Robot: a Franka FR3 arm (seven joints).
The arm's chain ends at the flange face. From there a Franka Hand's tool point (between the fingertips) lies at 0.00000 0.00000 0.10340 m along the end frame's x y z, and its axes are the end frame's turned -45 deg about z.
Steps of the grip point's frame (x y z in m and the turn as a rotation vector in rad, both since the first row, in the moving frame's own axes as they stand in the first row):
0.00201, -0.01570, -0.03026, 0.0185, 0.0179, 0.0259
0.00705, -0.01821, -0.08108, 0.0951, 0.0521, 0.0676
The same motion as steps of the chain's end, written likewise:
-0.00967, -0.00986, -0.03023, 0.0257, -0.0004, 0.0259
-0.00512, -0.00702, -0.08047, 0.1041, -0.0304, 0.0676

